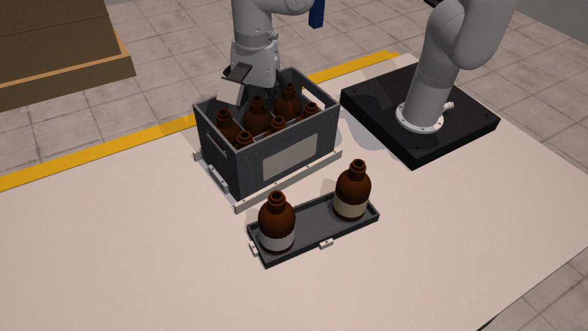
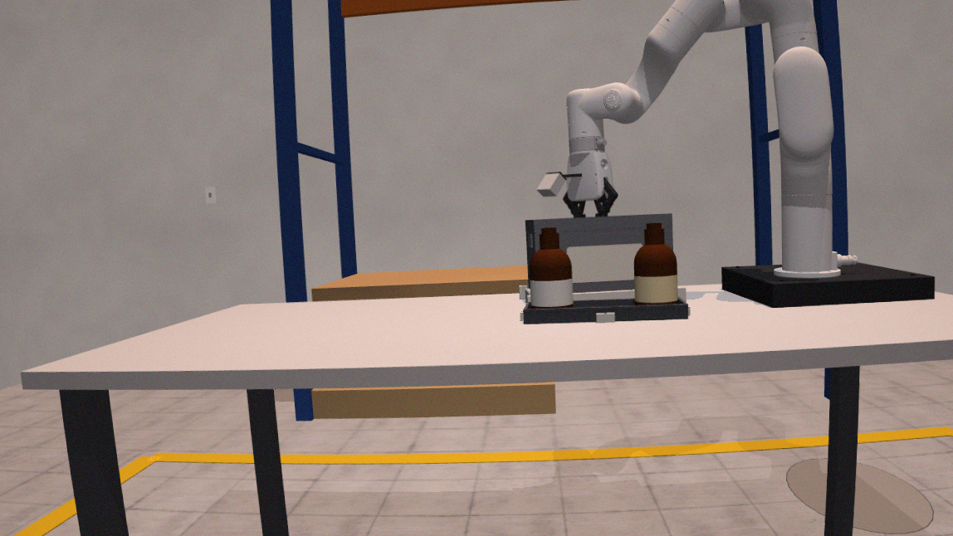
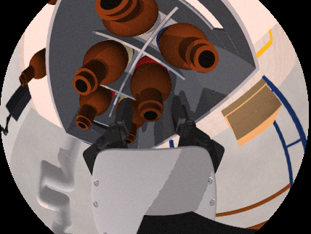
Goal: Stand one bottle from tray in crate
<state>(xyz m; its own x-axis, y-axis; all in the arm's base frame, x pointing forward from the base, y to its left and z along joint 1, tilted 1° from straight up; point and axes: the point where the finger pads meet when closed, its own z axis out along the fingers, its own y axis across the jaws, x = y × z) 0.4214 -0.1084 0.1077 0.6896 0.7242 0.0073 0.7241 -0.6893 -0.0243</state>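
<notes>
The dark grey crate lies 1 cm behind my hand, 4 cm to the left of it and 8 cm below it. Round my hand: dark tray (2 cm behind, 27 cm to the left, 15 cm below).
</notes>
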